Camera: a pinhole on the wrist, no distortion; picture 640 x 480 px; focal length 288.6 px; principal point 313.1 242.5 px. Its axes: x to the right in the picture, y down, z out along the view. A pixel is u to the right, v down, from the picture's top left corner.
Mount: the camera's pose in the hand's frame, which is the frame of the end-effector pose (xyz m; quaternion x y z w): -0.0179 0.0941 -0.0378 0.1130 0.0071 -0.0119 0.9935
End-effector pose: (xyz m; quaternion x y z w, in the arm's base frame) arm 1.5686 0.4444 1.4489 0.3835 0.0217 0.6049 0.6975
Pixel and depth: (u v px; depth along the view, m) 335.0 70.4 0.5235
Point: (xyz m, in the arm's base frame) 2.0442 0.2658 1.5562
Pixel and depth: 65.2 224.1 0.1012
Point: 1.5155 0.3224 1.4844
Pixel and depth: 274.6 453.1 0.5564
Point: 1.5404 0.0664 2.0423
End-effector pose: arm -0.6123 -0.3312 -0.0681 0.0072 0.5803 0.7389 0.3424
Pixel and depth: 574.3 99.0 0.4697
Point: -0.6529 0.2080 -0.3219
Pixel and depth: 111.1 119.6 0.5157
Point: -0.0374 -0.1455 0.0194
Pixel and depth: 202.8 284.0 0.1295
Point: -0.5660 -0.2930 0.0603
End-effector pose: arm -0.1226 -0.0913 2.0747 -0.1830 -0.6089 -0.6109 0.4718
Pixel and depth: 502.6 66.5 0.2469
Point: -0.3400 -0.0104 2.1570
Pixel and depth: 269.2 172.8 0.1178
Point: -0.0981 -0.0064 2.0832
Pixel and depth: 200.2 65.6 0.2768
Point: -0.2339 0.1086 1.9358
